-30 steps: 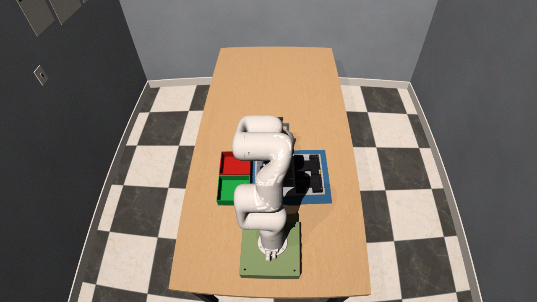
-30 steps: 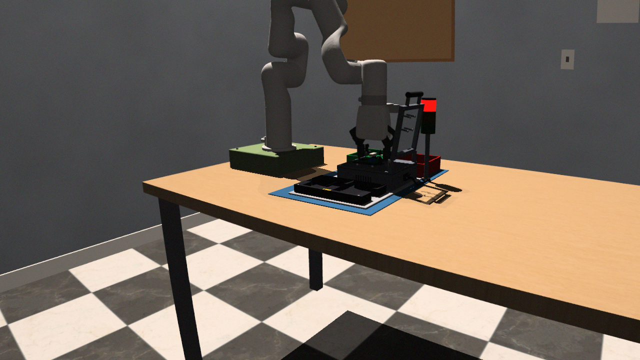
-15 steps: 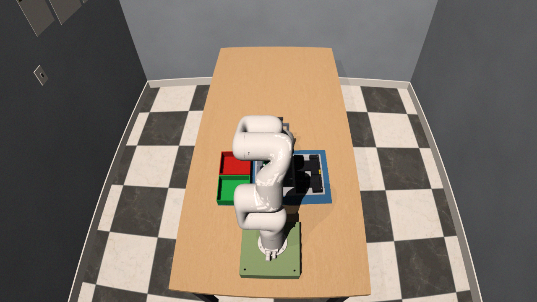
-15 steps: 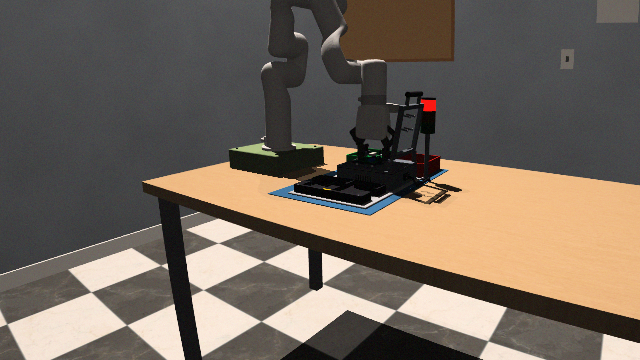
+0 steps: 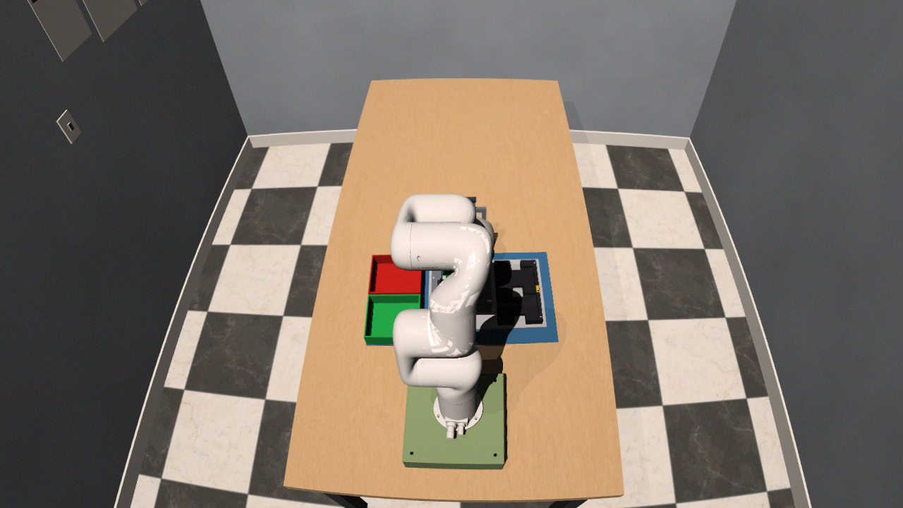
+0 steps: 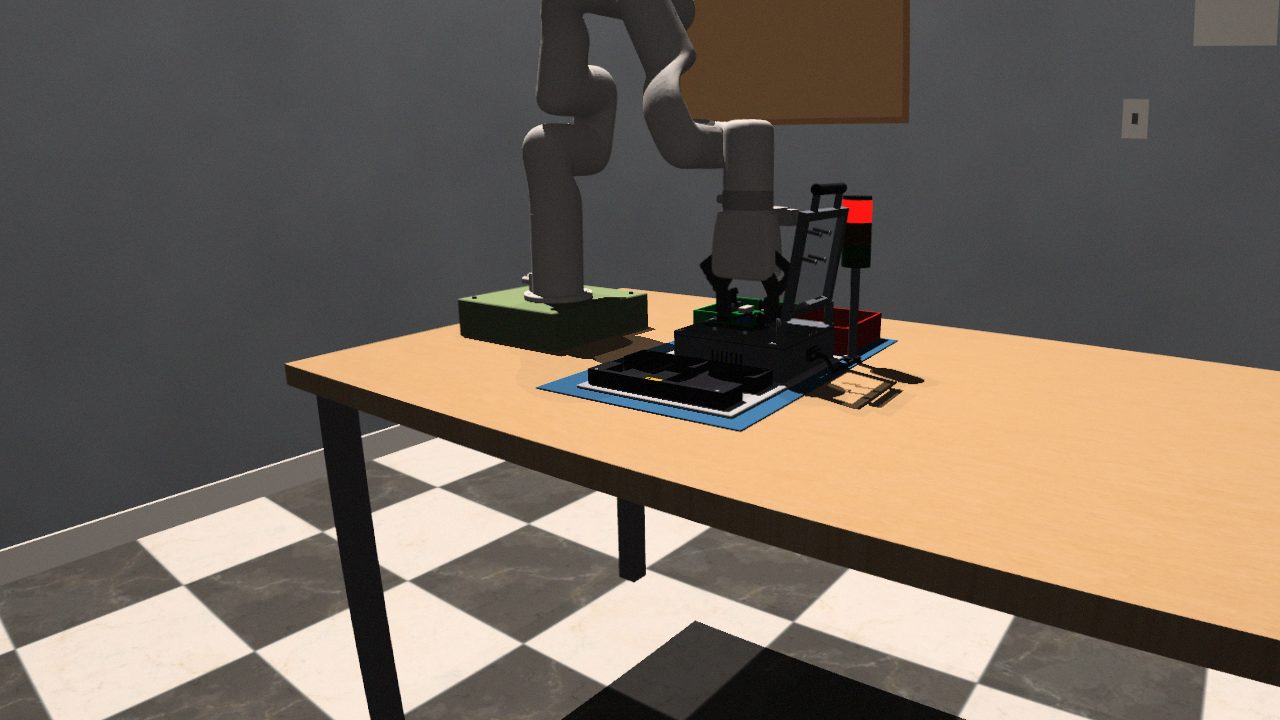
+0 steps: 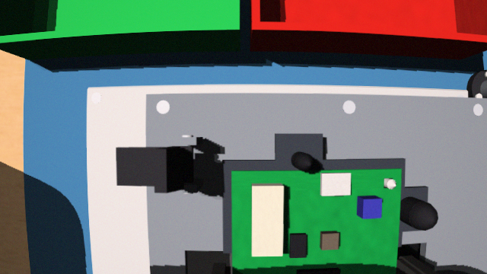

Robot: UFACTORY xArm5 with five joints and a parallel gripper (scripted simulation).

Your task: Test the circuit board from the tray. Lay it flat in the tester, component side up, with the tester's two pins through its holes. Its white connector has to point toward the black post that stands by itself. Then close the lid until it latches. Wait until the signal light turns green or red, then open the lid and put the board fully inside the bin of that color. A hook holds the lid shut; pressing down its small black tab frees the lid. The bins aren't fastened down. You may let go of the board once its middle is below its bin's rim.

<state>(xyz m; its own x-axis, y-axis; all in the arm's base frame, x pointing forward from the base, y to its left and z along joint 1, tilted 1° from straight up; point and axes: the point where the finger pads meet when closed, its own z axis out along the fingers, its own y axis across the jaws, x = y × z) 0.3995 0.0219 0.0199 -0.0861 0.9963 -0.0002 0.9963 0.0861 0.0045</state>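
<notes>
Right now the green circuit board is 1 cm below my hand. The rest, counted from my hand: black tab 7 cm behind, 5 cm to the left, 1 cm above; tester lid 12 cm ahead, 1 cm to the left, 10 cm above; red bin 3 cm ahead, 20 cm to the left, 7 cm below.
</notes>
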